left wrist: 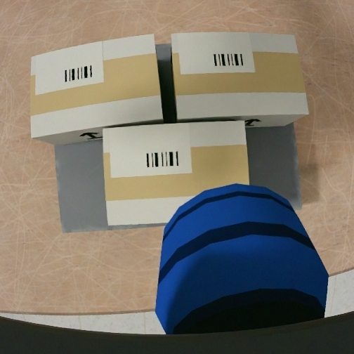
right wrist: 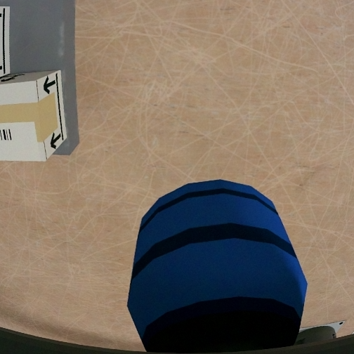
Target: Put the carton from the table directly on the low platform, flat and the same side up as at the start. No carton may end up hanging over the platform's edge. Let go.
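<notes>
Three white cartons with tan tape sit barcode side up on the grey low platform (left wrist: 80, 200) (right wrist: 35, 35) in the left wrist view: a back left carton (left wrist: 95, 90), a back right carton (left wrist: 240, 82) and a front middle carton (left wrist: 147, 185). The two back ones stand near the platform's side edges; overhang is hard to judge. In the right wrist view, a carton (right wrist: 20, 135) sits near the platform's corner and part of another carton (right wrist: 4, 42) shows. My left suction cup (left wrist: 240, 210) is open above the front carton's near side. My right suction cup (right wrist: 217, 210) is open, over the table beside the platform.
The scratched wooden table (left wrist: 330, 225) (right wrist: 200, 100) surrounds the platform. Its near edge and a pale floor (left wrist: 100, 320) show at the bottom of the left wrist view. A light metal part (right wrist: 322, 332) shows at the lower right of the right wrist view.
</notes>
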